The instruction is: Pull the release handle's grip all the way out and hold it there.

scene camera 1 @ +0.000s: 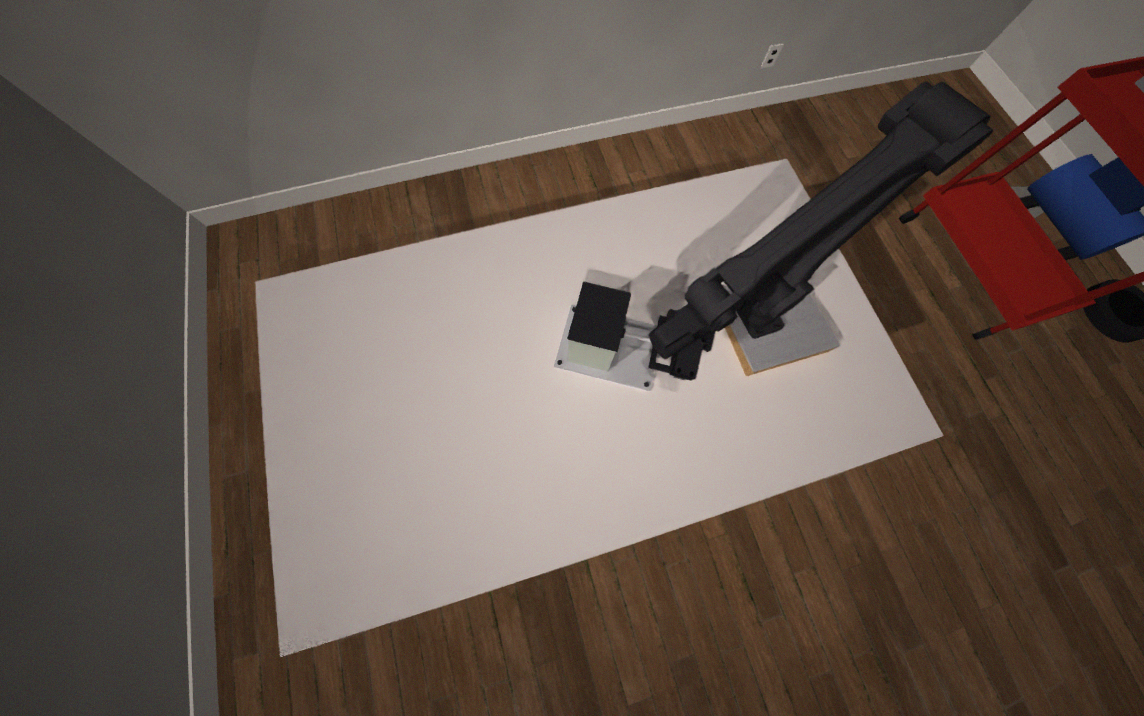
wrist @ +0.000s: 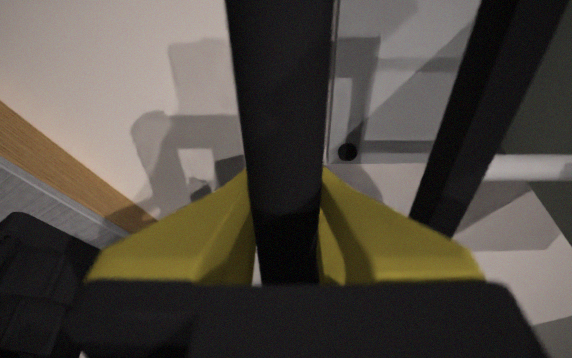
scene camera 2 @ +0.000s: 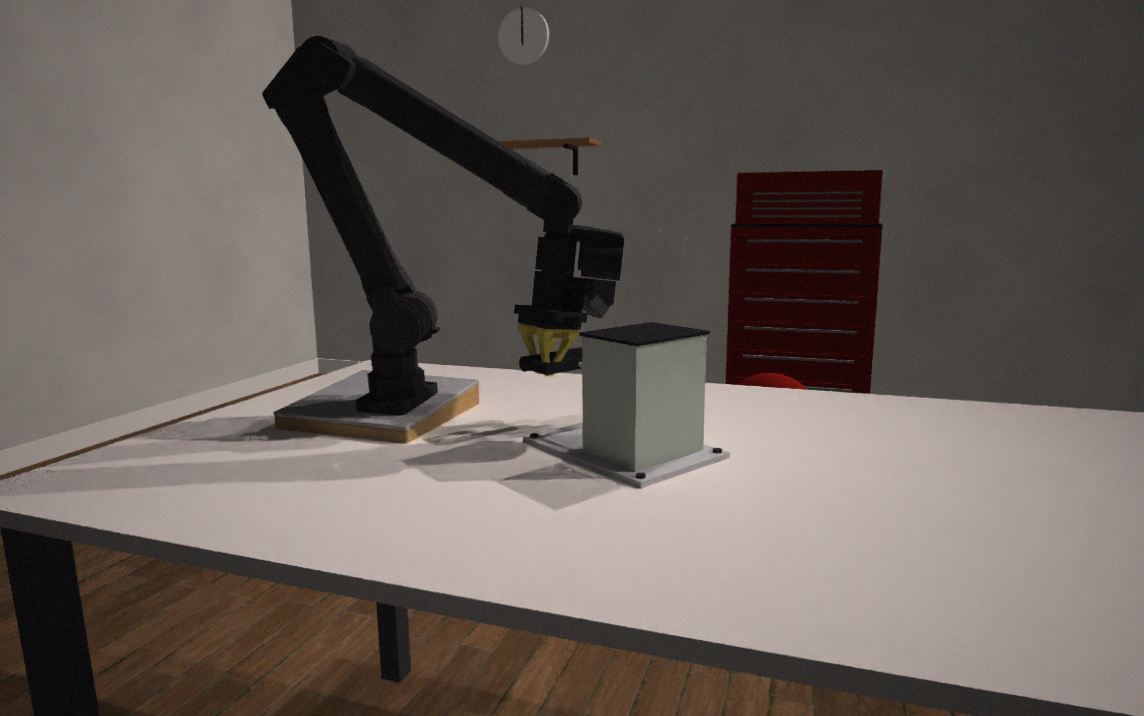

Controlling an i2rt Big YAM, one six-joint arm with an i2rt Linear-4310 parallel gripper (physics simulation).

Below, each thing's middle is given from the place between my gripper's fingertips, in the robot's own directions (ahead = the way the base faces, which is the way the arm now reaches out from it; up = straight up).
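Relative to the grey base plate (scene camera 2: 567, 442), my hand is 8 cm above it, 6 cm to the left of it and 14 cm short of it.
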